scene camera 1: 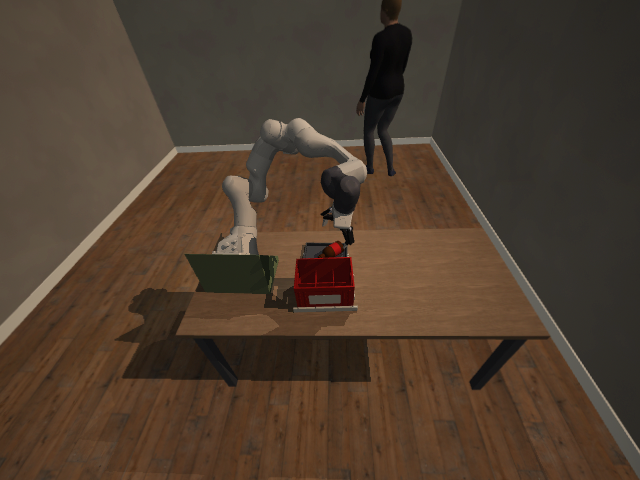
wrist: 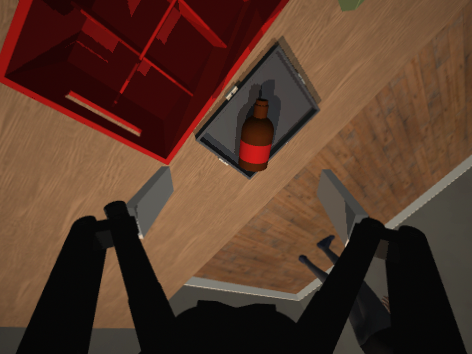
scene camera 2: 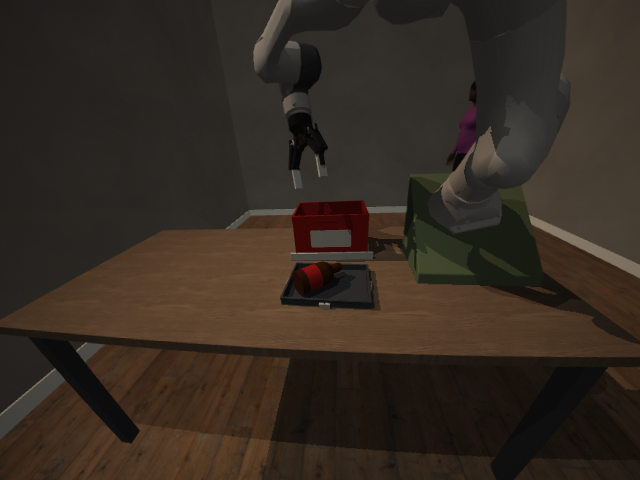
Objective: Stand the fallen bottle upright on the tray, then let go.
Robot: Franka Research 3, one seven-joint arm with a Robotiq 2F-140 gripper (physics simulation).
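A brown bottle with a red label (scene camera 1: 333, 250) (scene camera 2: 311, 277) (wrist: 255, 145) lies on its side on the dark grey tray (scene camera 1: 310, 251) (scene camera 2: 356, 290) (wrist: 292, 82). In the wrist view its base is near one tray corner and its neck points inward across the tray; whether the base touches the rim cannot be told. My gripper (scene camera 1: 336, 234) (scene camera 2: 309, 175) (wrist: 243, 180) is wide open and empty. It hangs tilted, well above the table and apart from the bottle. In the wrist view the bottle shows beyond the fingertips.
A red crate with dividers (scene camera 1: 301, 297) (scene camera 2: 302, 232) (wrist: 85, 120) stands beside the tray, with a pale strip (scene camera 1: 325, 309) (scene camera 2: 330, 256) along its foot. A green slanted block (scene camera 1: 227, 273) (scene camera 2: 465, 260) stands near the arm's base. A person in black (scene camera 1: 390, 62) stands beyond the table.
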